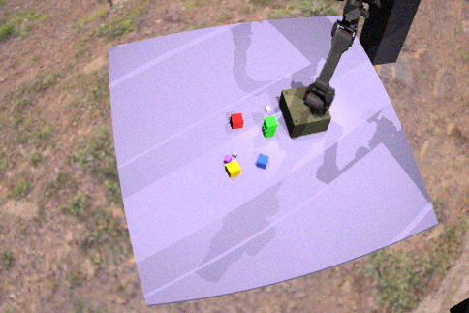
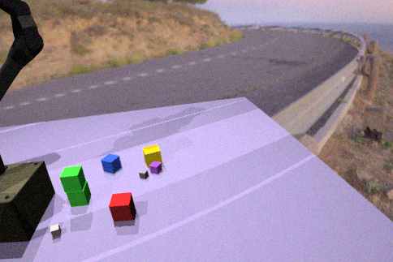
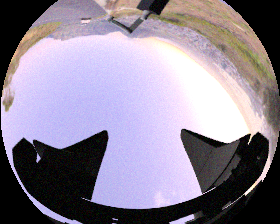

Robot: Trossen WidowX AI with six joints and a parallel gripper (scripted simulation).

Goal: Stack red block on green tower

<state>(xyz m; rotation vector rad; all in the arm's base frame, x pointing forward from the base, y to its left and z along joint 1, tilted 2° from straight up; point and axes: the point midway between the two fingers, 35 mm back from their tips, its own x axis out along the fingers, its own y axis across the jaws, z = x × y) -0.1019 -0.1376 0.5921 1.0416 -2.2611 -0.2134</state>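
The red block lies 440 mm ahead of my gripper tip, 70 mm to the left of it and 690 mm below it. The rest, counted from my gripper tip: small white cube (300 mm ahead, 30 mm to the left, 710 mm below); blue cube (390 mm ahead, 270 mm to the left, 700 mm below); tiny grey cube (490 mm ahead, 200 mm to the left, 700 mm below).
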